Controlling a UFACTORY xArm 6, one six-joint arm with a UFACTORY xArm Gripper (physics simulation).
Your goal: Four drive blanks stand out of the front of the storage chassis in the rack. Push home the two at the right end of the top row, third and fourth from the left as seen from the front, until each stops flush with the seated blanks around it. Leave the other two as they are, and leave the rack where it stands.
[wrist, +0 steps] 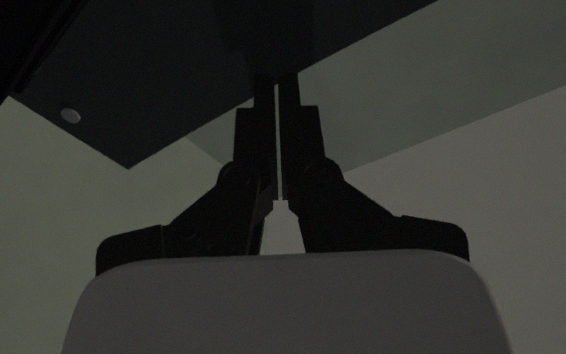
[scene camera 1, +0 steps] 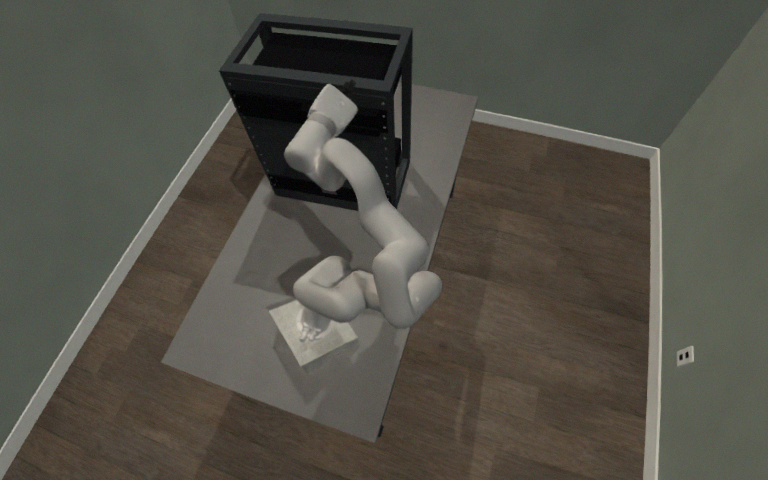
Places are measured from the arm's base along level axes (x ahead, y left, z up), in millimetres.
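Pixels of known places: gripper, fingertip midpoint: (wrist: 276,101) (scene camera 1: 351,84); arm's base, origin of the base link: (scene camera 1: 314,322).
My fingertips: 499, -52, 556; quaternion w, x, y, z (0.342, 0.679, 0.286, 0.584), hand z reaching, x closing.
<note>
For each thing: its top centre in the pictures, then the offset to it from my fingertips, as dx, dy, dz. "pt": a spot on its surface instead. Level surfaces: height alone.
- storage chassis, surface spot: (scene camera 1: 263,106) pt -16, +283, -108
- grey table, its level: dz -631
- round light stud, surface spot: (wrist: 70,115) pt -6, -83, -50
The dark rack (scene camera 1: 271,75) (wrist: 150,95) stands upright at the far end of the table. The storage chassis (scene camera 1: 263,106) is a black band in the upper part of its front, partly covered by the arm. The drive blanks cannot be made out in either view, so how far any stands out cannot be told. My gripper (scene camera 1: 349,87) (wrist: 276,101) is shut and empty, with a thin slit between its fingers. It is at the rack's upper front, right of the middle. In the wrist view its tips overlap the edge of a dark rack surface; contact cannot be told.
The grey table (scene camera 1: 220,339) carries the rack and the pale base plate (scene camera 1: 303,357) of the arm. The arm (scene camera 1: 390,226) bends over the table's right edge and hides part of the rack front. A round light stud (wrist: 70,115) shows on the dark rack surface. Walls stand behind and beside.
</note>
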